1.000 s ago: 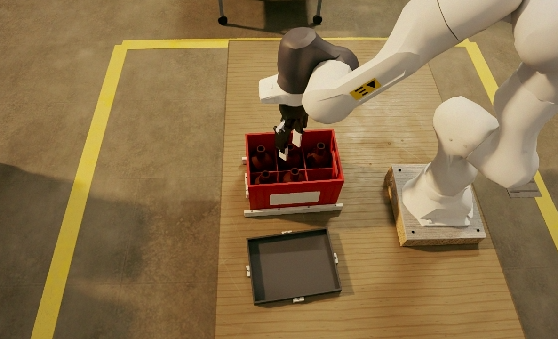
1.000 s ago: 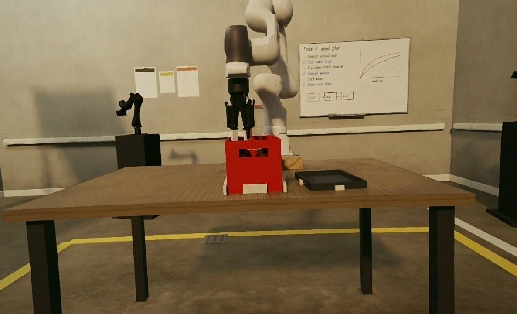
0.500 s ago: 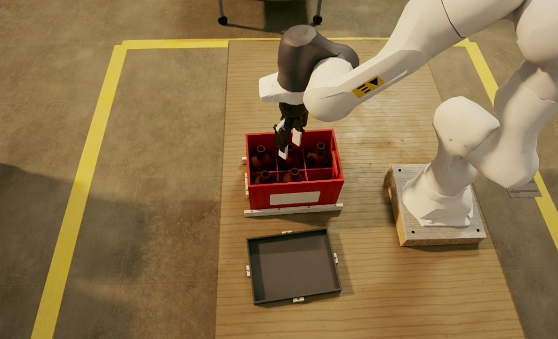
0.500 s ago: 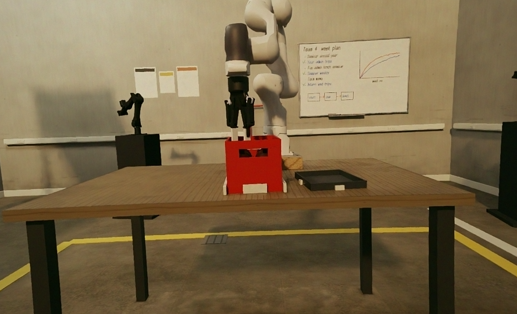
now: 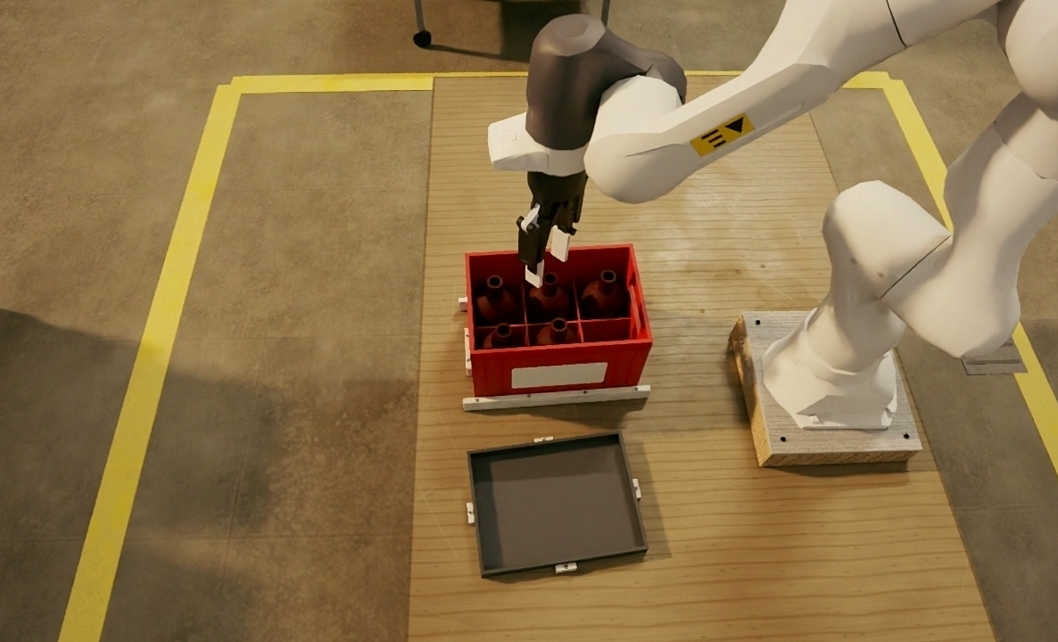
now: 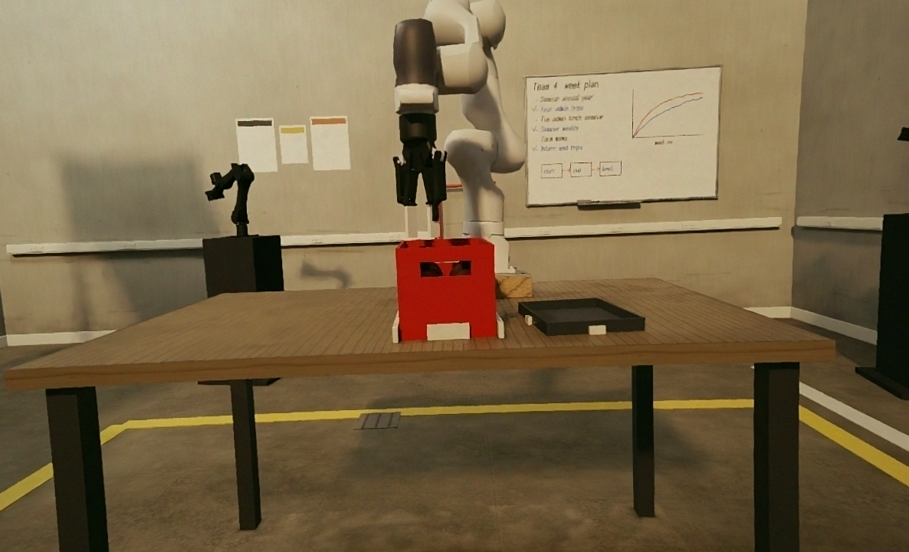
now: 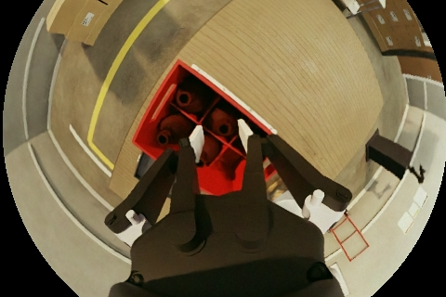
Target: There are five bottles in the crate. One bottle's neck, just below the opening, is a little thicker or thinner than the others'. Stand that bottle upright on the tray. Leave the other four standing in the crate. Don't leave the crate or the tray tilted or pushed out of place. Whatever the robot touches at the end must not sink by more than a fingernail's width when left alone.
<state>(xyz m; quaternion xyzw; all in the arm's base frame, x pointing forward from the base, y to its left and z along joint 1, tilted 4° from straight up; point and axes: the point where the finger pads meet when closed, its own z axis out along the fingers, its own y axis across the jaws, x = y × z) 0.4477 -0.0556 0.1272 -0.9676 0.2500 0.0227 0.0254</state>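
Right now my hand is 130 mm above the glass bottle, 80 mm to the right of it and 30 mm past it. Also, from my hand: crate: 130 mm below, 40 mm to the left, 20 mm behind; dark tray: 310 mm to the left, 210 mm below, 70 mm behind.
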